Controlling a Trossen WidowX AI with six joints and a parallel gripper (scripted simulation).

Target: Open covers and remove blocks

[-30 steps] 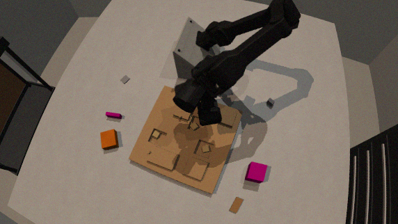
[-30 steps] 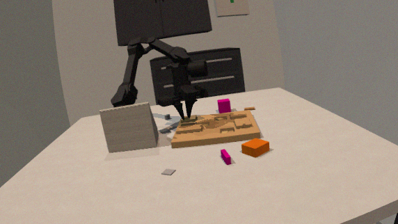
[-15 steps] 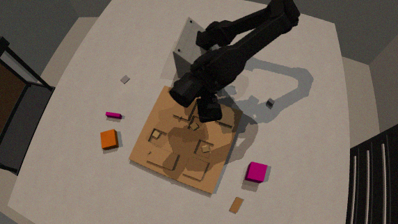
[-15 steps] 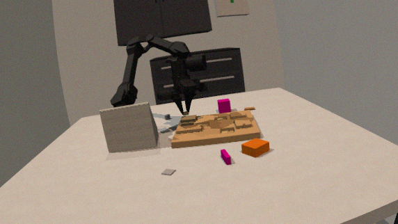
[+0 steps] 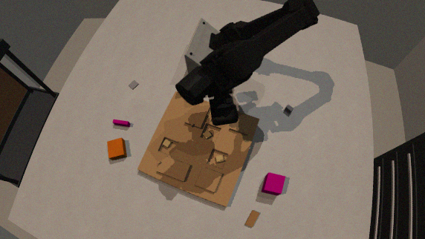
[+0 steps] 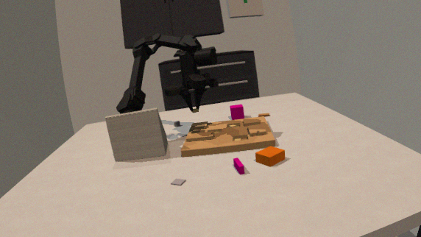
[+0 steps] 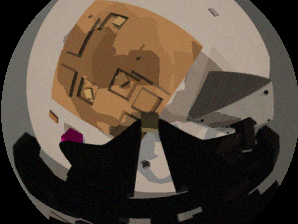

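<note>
My gripper tip is 100 mm short of the tan puzzle board, 90 mm above it and 40 mm to the left of it. From my gripper tip the other things lie so: grey block (230 mm to the left, 90 mm below, 60 mm behind); magenta cube (200 mm ahead, 180 mm to the left, 80 mm below); brown tile (310 mm ahead, 130 mm to the left, 100 mm below).
</note>
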